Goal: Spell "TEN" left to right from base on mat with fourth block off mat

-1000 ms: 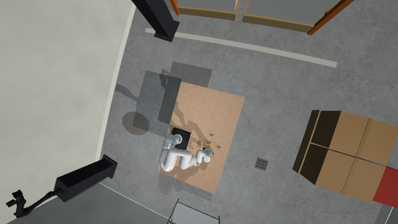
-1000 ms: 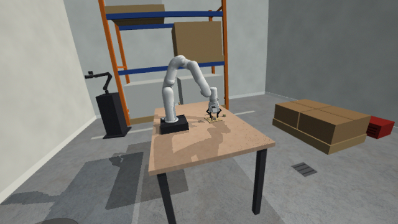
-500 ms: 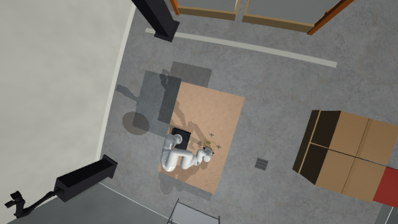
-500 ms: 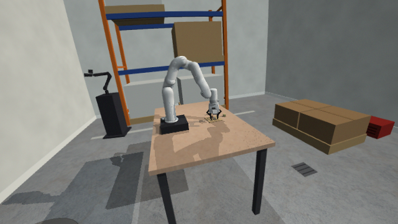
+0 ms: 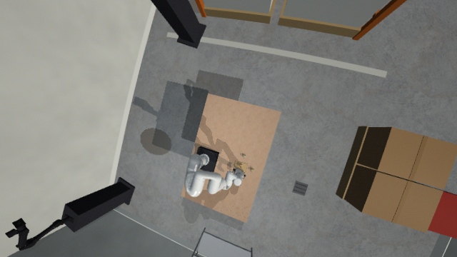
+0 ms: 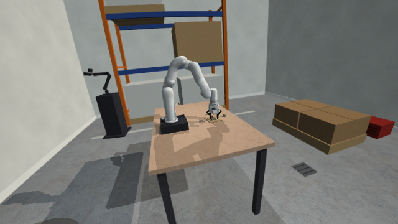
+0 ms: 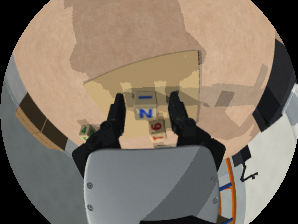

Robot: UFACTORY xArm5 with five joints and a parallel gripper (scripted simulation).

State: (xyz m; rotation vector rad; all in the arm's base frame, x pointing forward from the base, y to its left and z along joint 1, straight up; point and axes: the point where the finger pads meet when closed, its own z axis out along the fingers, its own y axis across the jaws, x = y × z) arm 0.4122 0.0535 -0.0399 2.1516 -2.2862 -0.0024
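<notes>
My gripper is now 20 mm to the right of the tan mat and 20 mm above it.
</notes>
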